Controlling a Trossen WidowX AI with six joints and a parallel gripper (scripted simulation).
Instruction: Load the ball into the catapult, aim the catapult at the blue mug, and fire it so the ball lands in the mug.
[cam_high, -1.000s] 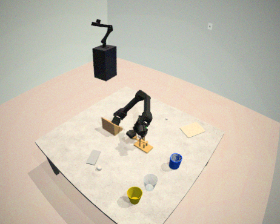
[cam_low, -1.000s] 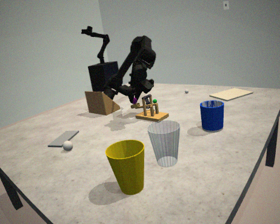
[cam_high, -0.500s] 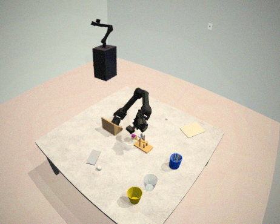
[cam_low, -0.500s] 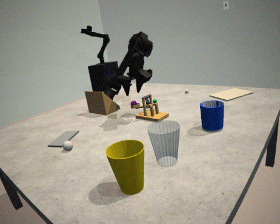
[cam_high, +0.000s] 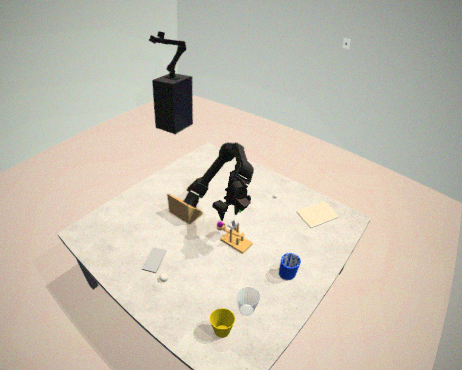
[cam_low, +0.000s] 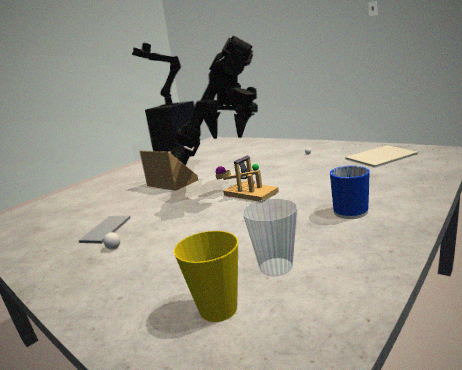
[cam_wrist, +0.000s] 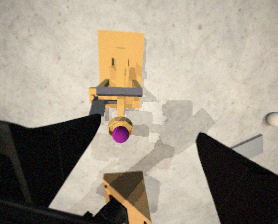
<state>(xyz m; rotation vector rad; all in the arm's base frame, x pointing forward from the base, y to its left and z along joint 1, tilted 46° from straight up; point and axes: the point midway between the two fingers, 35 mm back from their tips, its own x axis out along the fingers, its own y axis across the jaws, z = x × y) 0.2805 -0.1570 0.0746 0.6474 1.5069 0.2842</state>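
The purple ball lies 7 cm behind my gripper tip, 3 cm to the left of it and 11 cm below it. From my gripper tip the other things lie so: blue mug (34 cm ahead, 2 cm to the right, 14 cm below); then wooden catapult (5 cm to the left, 12 cm below); then green ball (8 cm behind, 23 cm to the left, 16 cm below).
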